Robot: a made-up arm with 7 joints.
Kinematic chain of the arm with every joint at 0, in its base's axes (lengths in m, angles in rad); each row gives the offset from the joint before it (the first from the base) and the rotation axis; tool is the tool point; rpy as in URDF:
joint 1: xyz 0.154 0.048 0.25 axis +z
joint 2: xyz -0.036 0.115 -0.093 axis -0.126 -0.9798 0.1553
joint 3: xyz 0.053 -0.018 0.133 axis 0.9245 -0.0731 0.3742
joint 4: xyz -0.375 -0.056 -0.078 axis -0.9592 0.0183 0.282
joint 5: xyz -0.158 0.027 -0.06 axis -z
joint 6: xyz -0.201 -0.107 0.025 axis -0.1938 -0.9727 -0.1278
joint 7: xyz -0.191 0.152 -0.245 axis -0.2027 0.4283 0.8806
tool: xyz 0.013 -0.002 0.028 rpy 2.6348 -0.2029 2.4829
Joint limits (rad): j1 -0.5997..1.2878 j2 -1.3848..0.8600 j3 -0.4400..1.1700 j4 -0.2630..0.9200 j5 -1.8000..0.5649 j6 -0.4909..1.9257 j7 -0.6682..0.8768
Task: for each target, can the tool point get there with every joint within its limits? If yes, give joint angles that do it. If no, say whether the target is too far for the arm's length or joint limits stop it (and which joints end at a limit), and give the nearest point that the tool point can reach.
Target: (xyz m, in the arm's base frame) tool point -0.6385 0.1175 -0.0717
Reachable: yes | joints -0.2179 -0.3959 1.0167 0.2932 -0.8419 -0.1315 0.4503
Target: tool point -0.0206 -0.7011 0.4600
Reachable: yes | joints 0.9966 -0.8653 0.4939 0.5730 -0.7533 -0.0197 -0.4606
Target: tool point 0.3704 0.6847 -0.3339
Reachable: no: joint limits stop it (at a limit: joint 1, joint 3, joint 4, joint 5, joint 7) | nearest point 0.0646 0.3878 -0.3271 | short by 0.426 m
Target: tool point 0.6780 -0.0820 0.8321
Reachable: no: joint limits stop it (at a limit: joint 1, joint 2, joint 4, joint 6, joint 7) | nearest point 0.5582 -0.0809 0.7898 | short by 0.127 m
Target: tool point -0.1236 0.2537 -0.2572
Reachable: yes | joints -0.3560 0.3936 0.8659 0.1742 -0.4175 1.3608 0.0627
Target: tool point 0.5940 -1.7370 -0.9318
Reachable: no: too far | nearest point 0.2370 -0.7579 -0.3586 | short by 1.189 m
